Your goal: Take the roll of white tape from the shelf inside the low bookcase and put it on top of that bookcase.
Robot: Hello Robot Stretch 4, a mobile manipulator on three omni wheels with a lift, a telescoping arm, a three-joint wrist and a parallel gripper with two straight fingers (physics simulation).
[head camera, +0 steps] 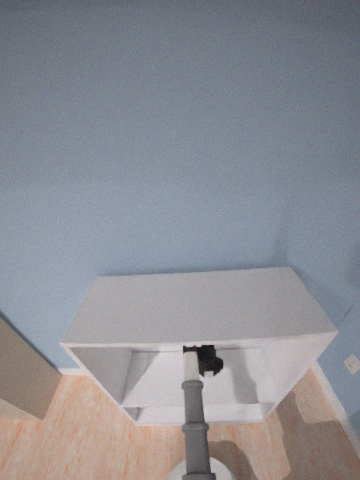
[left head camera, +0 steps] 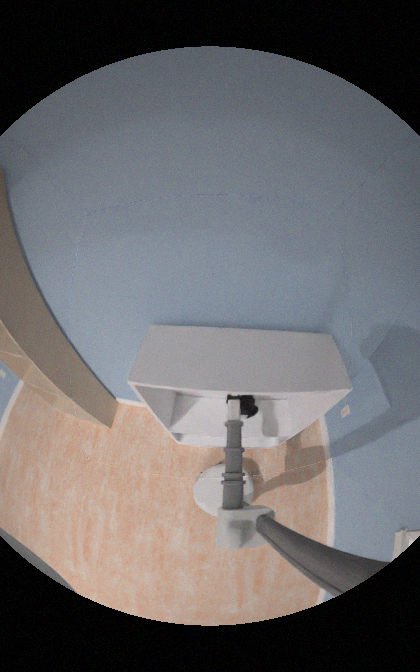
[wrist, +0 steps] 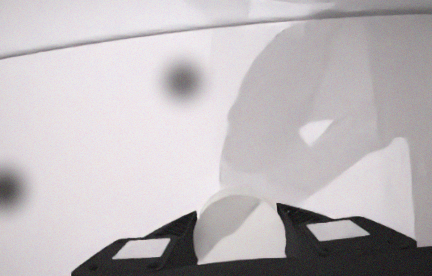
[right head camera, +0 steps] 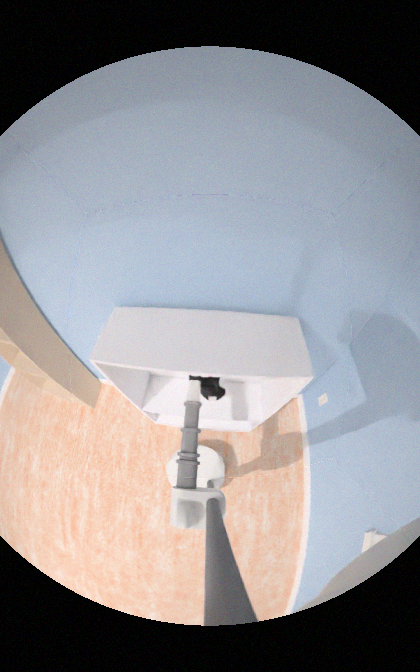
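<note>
The roll of white tape stands between the two black fingers at the bottom of the wrist view. My gripper is shut on it, with a finger against either side. The tape's lower part is hidden, so I cannot tell whether it touches the shelf. The low white bookcase stands against the wall, with its front open towards me. My arm reaches into it above the inner shelf. In the head views the bookcase's top board and the dark wrist parts hide the fingertips.
The top board's front edge runs directly above my wrist. The bookcase's side panels flank the arm at left and right. A tall beige cabinet stands at the left. The blue wall is behind the bookcase.
</note>
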